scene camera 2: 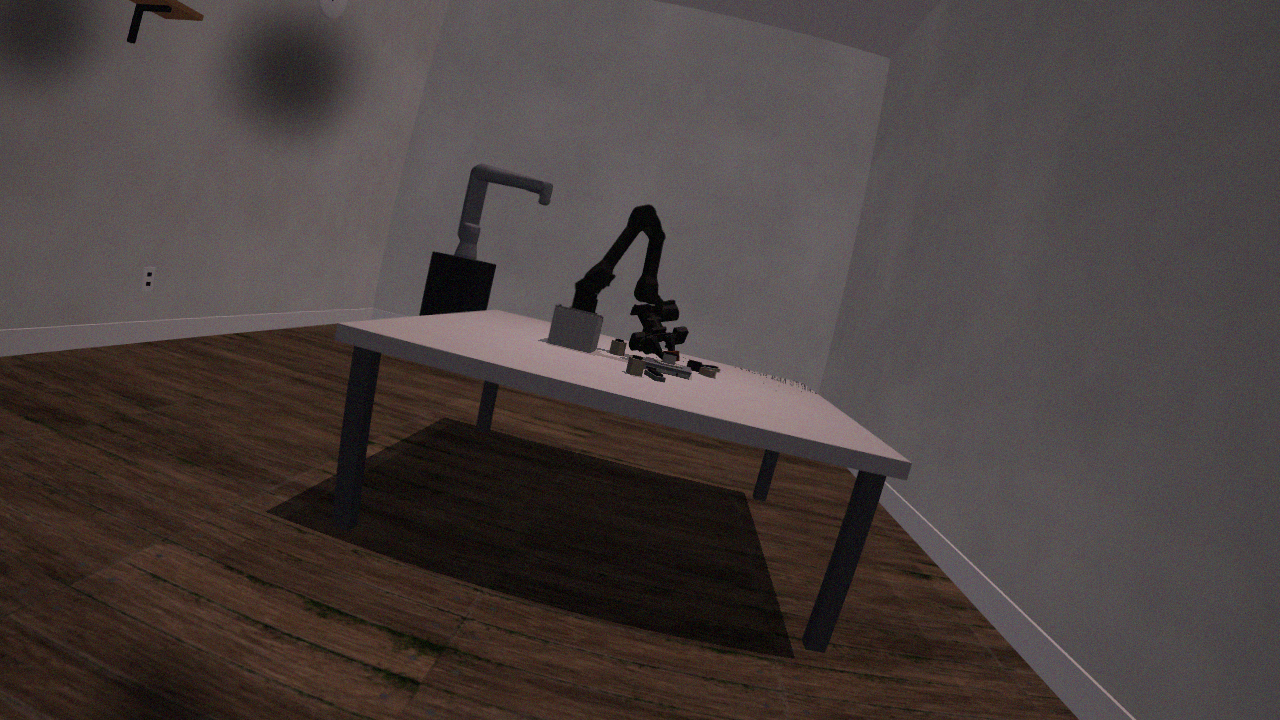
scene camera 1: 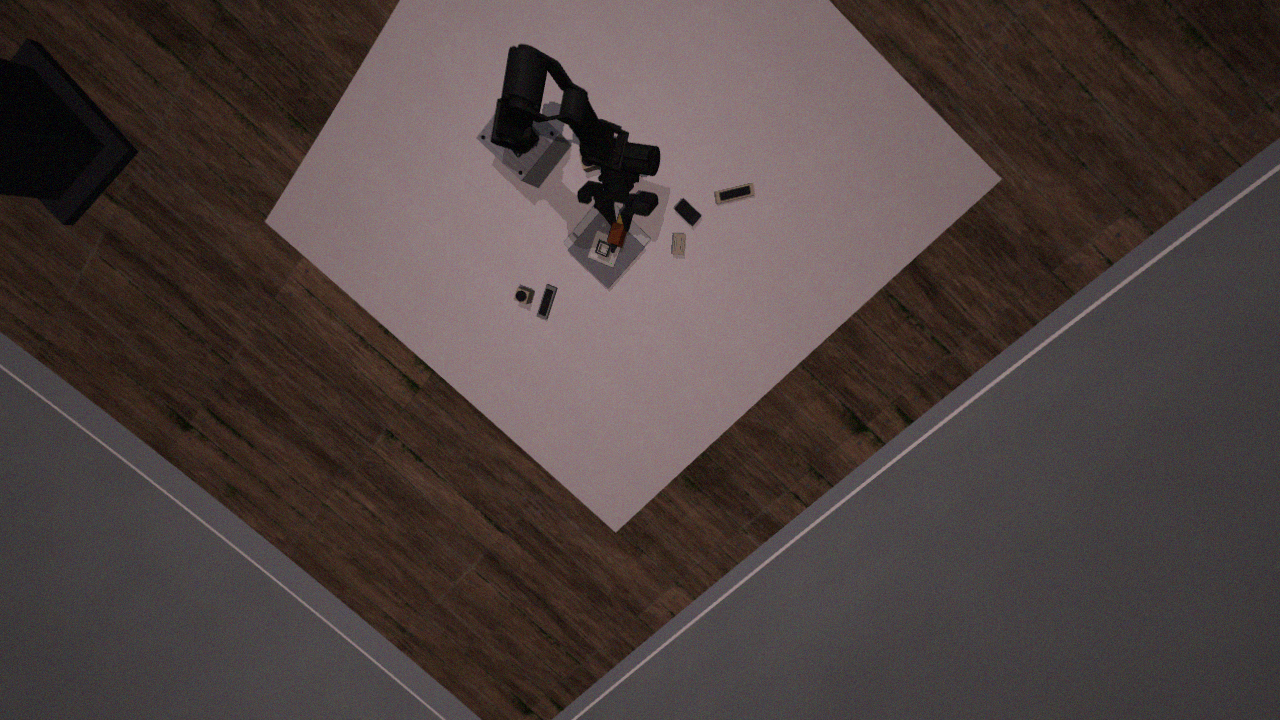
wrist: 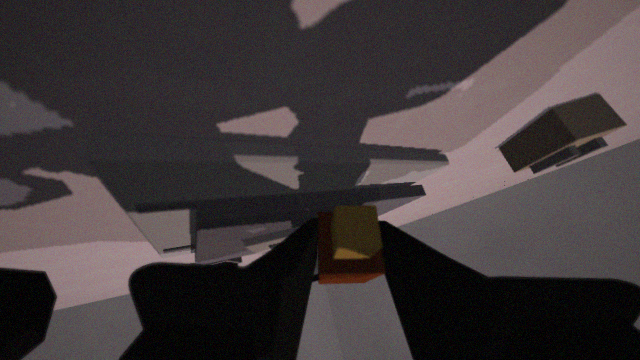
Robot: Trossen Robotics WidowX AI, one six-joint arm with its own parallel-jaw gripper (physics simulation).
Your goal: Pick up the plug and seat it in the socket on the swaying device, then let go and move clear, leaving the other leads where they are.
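Observation:
The orange plug (scene camera 1: 616, 234) (wrist: 351, 267) with a yellowish block on it is held between the fingertips of my gripper (scene camera 1: 619, 222) (wrist: 347, 227), which is shut on it. In scene camera 1 the plug is over the grey device (scene camera 1: 609, 276), beside the pale square socket (scene camera 1: 603, 248) and overlapping the right side of its light plate. The gap between plug and socket is hard to judge in height. In scene camera 2 the plug (scene camera 2: 671, 356) is small and low, close above the device (scene camera 2: 673, 368). In the wrist view the socket's opening cannot be made out.
A dark block (scene camera 1: 687, 212), a small beige piece (scene camera 1: 678, 243) and a long dark-topped piece (scene camera 1: 733, 193) lie right of the device. A round-topped piece (scene camera 1: 523, 295) and a narrow dark-topped piece (scene camera 1: 546, 301) lie to its lower left. The arm's base (scene camera 1: 542, 162) stands at upper left.

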